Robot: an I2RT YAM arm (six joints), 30 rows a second.
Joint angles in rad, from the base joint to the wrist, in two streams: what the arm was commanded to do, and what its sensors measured. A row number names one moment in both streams.
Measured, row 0: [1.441, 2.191, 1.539, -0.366, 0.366, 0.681]
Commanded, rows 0 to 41: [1.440, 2.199, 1.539, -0.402, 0.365, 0.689]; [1.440, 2.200, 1.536, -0.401, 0.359, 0.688]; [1.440, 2.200, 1.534, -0.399, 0.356, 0.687]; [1.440, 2.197, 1.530, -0.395, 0.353, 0.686]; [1.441, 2.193, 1.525, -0.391, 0.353, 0.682]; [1.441, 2.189, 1.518, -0.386, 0.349, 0.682]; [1.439, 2.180, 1.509, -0.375, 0.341, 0.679]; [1.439, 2.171, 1.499, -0.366, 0.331, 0.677]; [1.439, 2.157, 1.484, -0.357, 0.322, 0.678]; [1.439, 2.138, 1.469, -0.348, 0.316, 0.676]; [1.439, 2.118, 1.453, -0.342, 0.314, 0.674]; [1.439, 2.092, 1.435, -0.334, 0.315, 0.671]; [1.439, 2.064, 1.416, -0.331, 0.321, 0.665]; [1.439, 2.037, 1.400, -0.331, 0.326, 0.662]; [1.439, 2.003, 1.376, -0.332, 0.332, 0.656]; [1.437, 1.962, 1.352, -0.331, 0.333, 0.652]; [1.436, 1.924, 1.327, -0.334, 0.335, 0.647]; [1.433, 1.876, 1.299, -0.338, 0.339, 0.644]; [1.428, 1.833, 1.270, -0.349, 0.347, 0.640]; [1.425, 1.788, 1.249, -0.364, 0.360, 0.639]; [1.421, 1.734, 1.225, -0.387, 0.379, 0.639]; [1.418, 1.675, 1.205, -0.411, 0.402, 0.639]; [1.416, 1.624, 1.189, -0.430, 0.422, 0.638]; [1.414, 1.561, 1.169, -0.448, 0.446, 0.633]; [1.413, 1.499, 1.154, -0.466, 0.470, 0.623]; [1.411, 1.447, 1.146, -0.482, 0.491, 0.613]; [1.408, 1.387, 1.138, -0.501, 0.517, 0.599]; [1.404, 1.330, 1.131, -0.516, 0.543, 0.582]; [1.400, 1.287, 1.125, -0.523, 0.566, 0.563]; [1.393, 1.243, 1.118, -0.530, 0.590, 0.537]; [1.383, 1.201, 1.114, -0.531, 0.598, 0.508]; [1.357, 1.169, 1.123, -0.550, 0.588, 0.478]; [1.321, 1.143, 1.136, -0.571, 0.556, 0.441]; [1.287, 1.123, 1.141, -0.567, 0.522, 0.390]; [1.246, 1.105, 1.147, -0.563, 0.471, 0.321]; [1.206, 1.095, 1.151, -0.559, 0.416, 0.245]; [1.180, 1.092, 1.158, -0.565, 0.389, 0.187]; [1.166, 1.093, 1.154, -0.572, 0.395, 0.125]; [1.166, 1.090, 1.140, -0.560, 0.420, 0.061]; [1.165, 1.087, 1.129, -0.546, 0.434, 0.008]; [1.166, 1.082, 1.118, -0.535, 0.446, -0.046]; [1.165, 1.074, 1.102, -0.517, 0.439, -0.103]
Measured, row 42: [1.170, 1.086, 1.122, -0.540, 0.445, 0.134]
